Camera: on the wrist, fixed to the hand. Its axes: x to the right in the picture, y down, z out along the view.
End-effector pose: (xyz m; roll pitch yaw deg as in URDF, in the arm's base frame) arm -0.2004 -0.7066 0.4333 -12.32 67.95 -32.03
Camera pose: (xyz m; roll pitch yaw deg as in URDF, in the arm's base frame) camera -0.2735 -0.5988 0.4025 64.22 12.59 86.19
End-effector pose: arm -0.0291 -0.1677 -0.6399 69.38 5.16 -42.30
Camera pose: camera 0.0476 -0.0641 -0.6041 3.71 -50.50 38.78
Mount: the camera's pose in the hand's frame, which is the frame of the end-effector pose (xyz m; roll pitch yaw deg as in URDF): -0.0162 0.0774 -0.1079 -7.00 18.32 88.26
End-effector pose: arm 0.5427 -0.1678 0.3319 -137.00 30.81 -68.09
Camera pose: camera 0.4217 -0.2159 0.3626 140.82 21.91 -169.84
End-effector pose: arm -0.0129 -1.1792 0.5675 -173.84 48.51 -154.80
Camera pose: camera -0.1080 -1.1261 0.6452 124.25 -6.78 125.46
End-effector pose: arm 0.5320 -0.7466 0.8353 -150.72 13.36 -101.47
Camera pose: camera 0.4147 -0.7200 0.8938 160.26 11.04 167.61
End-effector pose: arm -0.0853 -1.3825 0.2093 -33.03 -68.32 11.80
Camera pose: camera 0.0283 -1.3526 0.1452 -82.62 15.17 52.09
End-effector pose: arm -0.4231 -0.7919 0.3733 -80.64 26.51 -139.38
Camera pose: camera -0.4414 -0.6839 0.2965 101.89 63.69 61.20
